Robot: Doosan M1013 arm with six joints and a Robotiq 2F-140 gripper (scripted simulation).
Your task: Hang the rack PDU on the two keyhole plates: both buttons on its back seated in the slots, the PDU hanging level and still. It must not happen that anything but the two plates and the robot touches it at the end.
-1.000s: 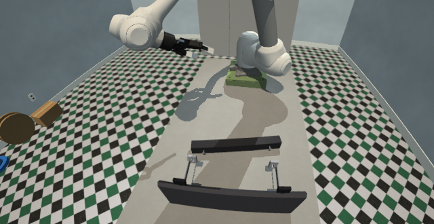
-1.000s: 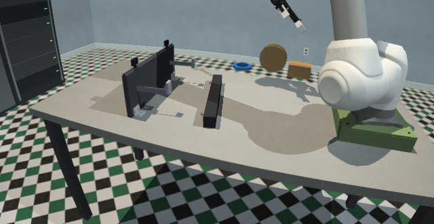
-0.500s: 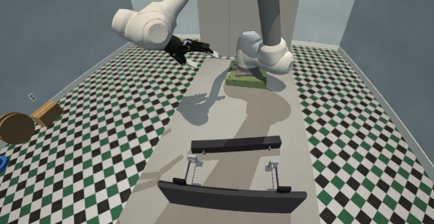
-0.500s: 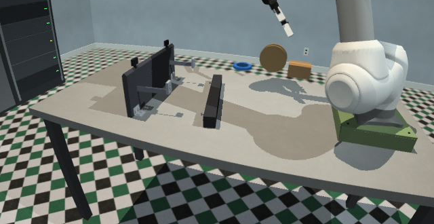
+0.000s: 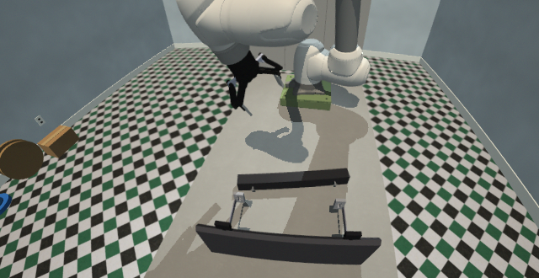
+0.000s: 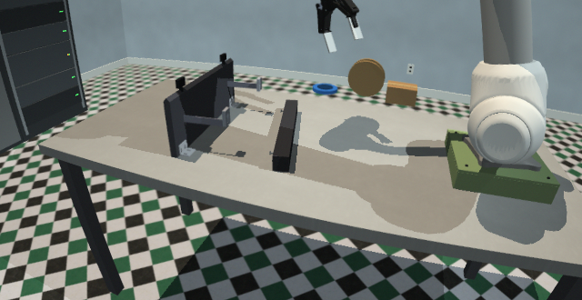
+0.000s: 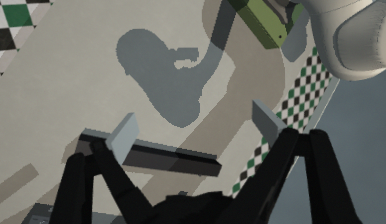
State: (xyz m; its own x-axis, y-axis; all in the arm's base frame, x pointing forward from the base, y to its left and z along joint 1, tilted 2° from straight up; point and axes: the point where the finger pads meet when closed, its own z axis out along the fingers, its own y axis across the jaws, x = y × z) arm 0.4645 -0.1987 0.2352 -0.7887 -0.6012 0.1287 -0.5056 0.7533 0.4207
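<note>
The rack PDU lies 260 mm below my hand, 170 mm ahead of it and 100 mm to the left of it. Round my hand: dark upright panel: 420 mm ahead, 200 mm below, 70 mm to the left.
</note>
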